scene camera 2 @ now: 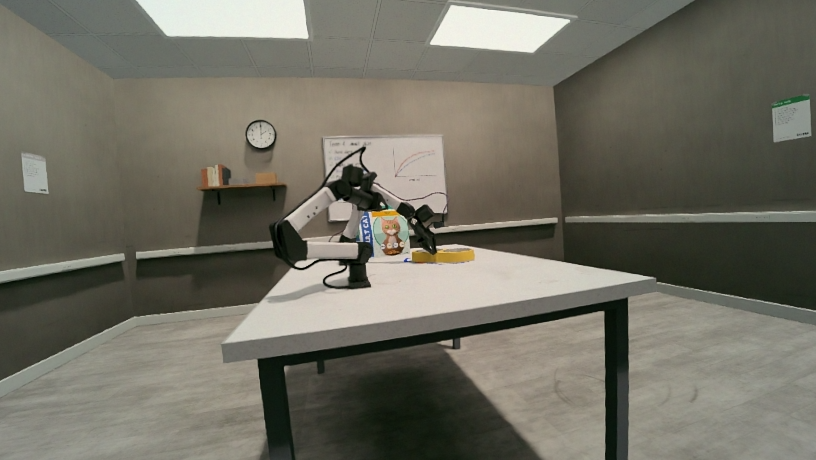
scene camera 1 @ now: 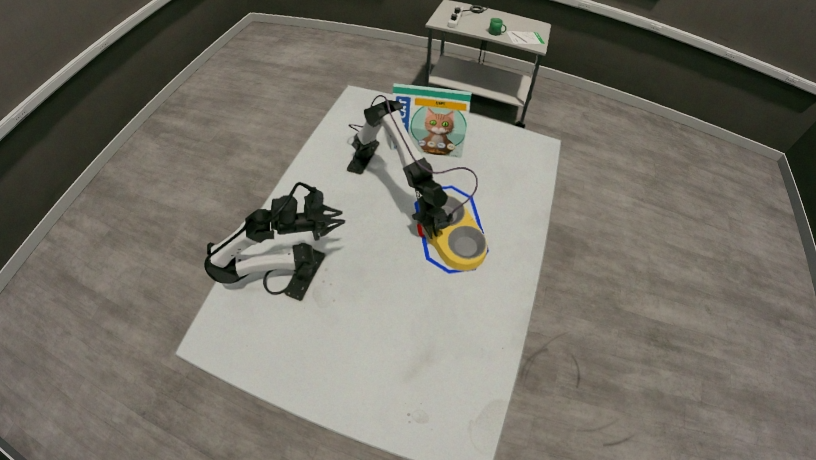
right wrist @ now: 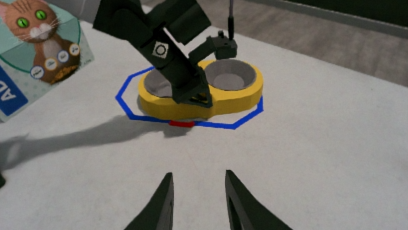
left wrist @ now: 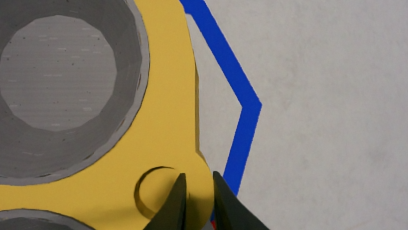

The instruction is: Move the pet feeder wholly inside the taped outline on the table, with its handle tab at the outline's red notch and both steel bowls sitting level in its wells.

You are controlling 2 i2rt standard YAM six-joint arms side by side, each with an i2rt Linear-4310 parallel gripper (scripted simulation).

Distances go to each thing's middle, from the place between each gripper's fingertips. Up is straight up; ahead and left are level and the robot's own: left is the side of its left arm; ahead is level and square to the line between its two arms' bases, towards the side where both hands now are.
Labels:
The yellow pet feeder [scene camera 1: 440,242] is 60 mm to the left of my left hand, 60 mm ahead of it and 30 mm below it. Round my left hand: cat food bag [scene camera 1: 435,119]: 480 mm to the left, 150 mm behind, 100 mm above.
I see the yellow pet feeder 320 mm ahead of my right hand [scene camera 1: 343,217], 220 mm to the left of it and 250 mm below it. The rest, counted from my right hand: cat food bag (110 mm ahead, 650 mm to the left, 120 mm below).

